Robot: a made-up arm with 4 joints. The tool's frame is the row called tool.
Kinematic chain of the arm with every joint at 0, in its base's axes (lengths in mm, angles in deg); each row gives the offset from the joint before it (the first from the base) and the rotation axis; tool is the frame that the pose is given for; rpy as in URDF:
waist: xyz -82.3 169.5 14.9 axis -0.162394 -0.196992 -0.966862
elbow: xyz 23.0 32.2 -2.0 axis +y
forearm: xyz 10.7 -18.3 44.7 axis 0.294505 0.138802 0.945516
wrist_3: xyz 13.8 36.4 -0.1 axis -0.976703 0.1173 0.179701
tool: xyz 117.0 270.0 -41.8 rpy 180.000 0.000 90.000
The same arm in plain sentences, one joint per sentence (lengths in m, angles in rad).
The arm has four revolute joints in a row. What follows holds with every joint at zero, and every direction is one of the base frame's.
The first joint sits 0.0823 m along -x and 0.1695 m along +y and 0.0149 m along +z from the base frame's origin and turns about the direction (-0.162394, -0.196992, -0.966862).
The second joint sits 0.023 m along +x and 0.0322 m along +y and 0.002 m along -z from the first joint and turns about +y.
The third joint sits 0.0107 m along +x and 0.0183 m along -y and 0.0447 m along +z from the second joint and turns about the direction (0.294505, 0.138802, 0.945516).
The fourth joint sits 0.0138 m along +x and 0.0364 m along +y and 0.0001 m along -z from the third joint and turns about the direction (-0.976703, 0.1173, 0.179701).
The tool frame, which is the frame that the pose is given for, sits 0.117 m along +x and 0.27 m along +y and 0.0418 m along -z from the fourth joint; its axes are the base frame's turned by roll 3.1416, pitch 0 and yaw 1.5708 rad (as in URDF: about the fixed x, then y, then z).

